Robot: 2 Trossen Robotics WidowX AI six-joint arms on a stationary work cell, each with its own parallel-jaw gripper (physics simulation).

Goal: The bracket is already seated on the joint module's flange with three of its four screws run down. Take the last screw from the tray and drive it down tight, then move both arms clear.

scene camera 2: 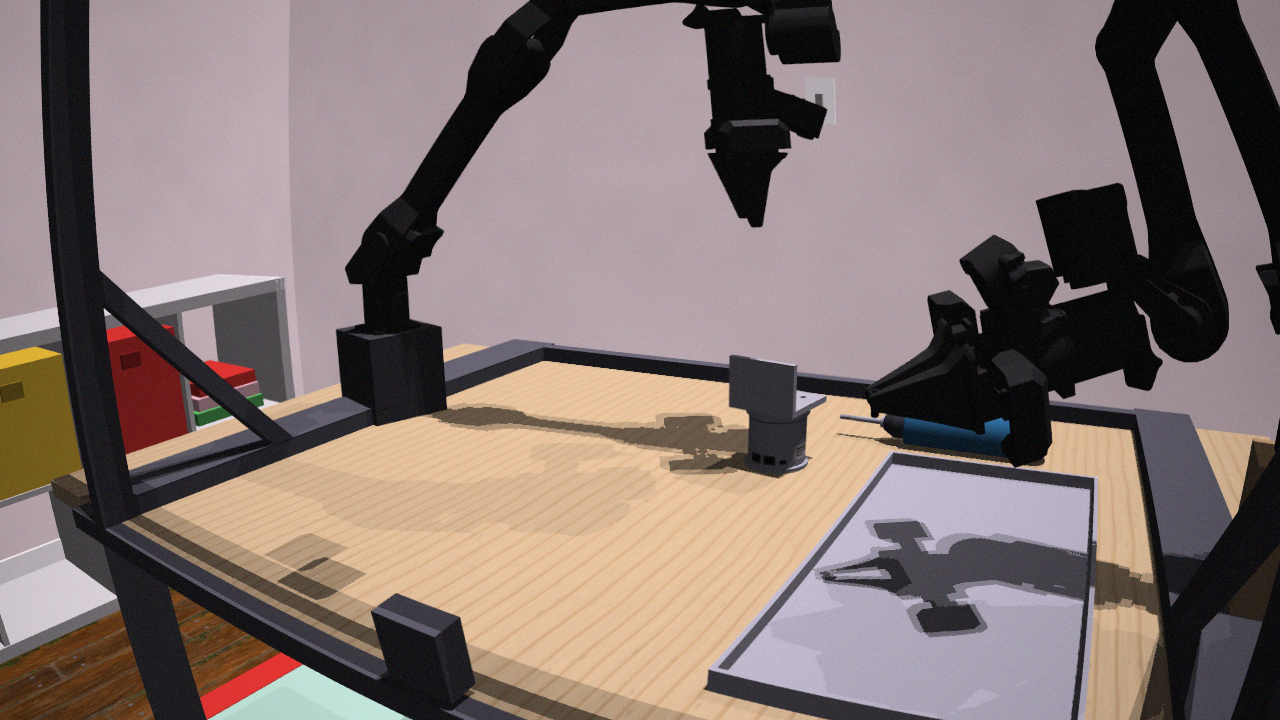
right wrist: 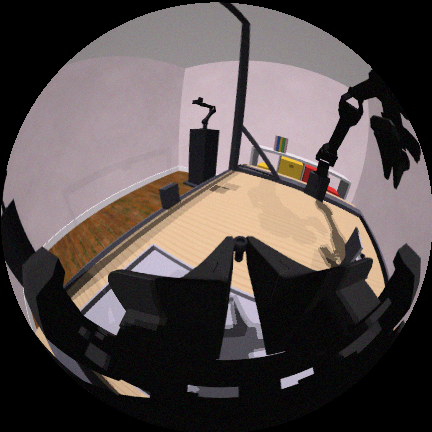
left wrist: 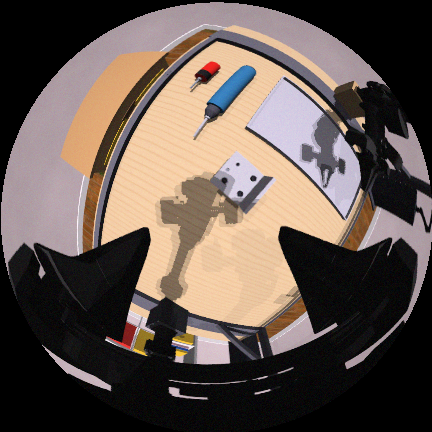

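Seen in the pictures: left gripper, fingertip midpoint: [scene camera 2: 749, 222] [right wrist: 390, 183] [left wrist: 215, 233]; right gripper, fingertip midpoint: [scene camera 2: 868, 400] [right wrist: 238, 241] [left wrist: 363, 190]; left arm's base, link origin: [scene camera 2: 387, 327] [right wrist: 320, 174] [left wrist: 164, 330]; right arm's base, link origin: [left wrist: 362, 96].
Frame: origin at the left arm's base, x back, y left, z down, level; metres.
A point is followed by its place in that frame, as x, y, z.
Note:
The grey L-shaped bracket [scene camera 2: 763, 383] {-0.455, 0.143, 0.014} [left wrist: 239, 172] {-0.456, 0.184, 0.037} sits on the joint module [scene camera 2: 776, 440] {-0.464, 0.154, 0.070}. In the left wrist view its flat plate shows three larger dark screw heads and one smaller open hole. My right gripper [scene camera 2: 870, 394] {-0.652, 0.004, -0.038} [right wrist: 238, 241] {-0.652, 0.004, -0.038} is shut on a small dark screw [right wrist: 240, 250] {-0.660, 0.011, -0.040}, seen between its fingertips, shank down in that view. It is tilted nearly level, right of the bracket in the scene view. My left gripper [scene camera 2: 753, 222] {-0.400, 0.191, -0.129} [left wrist: 215, 233] {-0.400, 0.191, -0.129} is open and empty, high above the bracket. The grey tray [scene camera 2: 993, 497] {-0.672, 0.221, 0.099} [left wrist: 277, 102] {-0.661, 0.246, 0.099} shows no screw.
A blue driver [scene camera 2: 953, 436] {-0.582, 0.311, 0.082} [left wrist: 232, 90] {-0.575, 0.319, 0.064} lies on the table behind the tray, partly hidden by my right gripper in the scene view. A red-handled screwdriver [left wrist: 209, 70] {-0.588, 0.402, 0.072} lies beside it. A dark frame edges the table, with an upright post [scene camera 2: 69, 223] {-0.151, -0.403, -0.177} at the left.

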